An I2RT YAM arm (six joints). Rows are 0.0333 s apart.
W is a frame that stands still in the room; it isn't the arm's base.
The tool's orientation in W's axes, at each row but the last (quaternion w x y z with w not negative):
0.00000 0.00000 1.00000 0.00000
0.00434 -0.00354 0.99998 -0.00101
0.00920 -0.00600 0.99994 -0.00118
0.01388 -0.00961 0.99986 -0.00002
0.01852 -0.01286 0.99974 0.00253
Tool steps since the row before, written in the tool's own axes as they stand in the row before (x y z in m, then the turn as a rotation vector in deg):
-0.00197 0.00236 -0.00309 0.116 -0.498 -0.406
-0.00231 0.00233 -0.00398 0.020 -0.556 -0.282
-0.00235 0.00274 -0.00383 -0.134 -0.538 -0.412
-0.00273 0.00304 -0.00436 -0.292 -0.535 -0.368
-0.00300 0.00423 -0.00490 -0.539 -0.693 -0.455
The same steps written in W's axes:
0.00197 0.00236 0.00309 -0.116 -0.498 0.406
0.00226 0.00235 0.00400 -0.019 -0.556 0.283
0.00225 0.00278 0.00387 0.133 -0.535 0.416
0.00255 0.00309 0.00443 0.292 -0.529 0.376
0.00271 0.00428 0.00503 0.540 -0.681 0.472

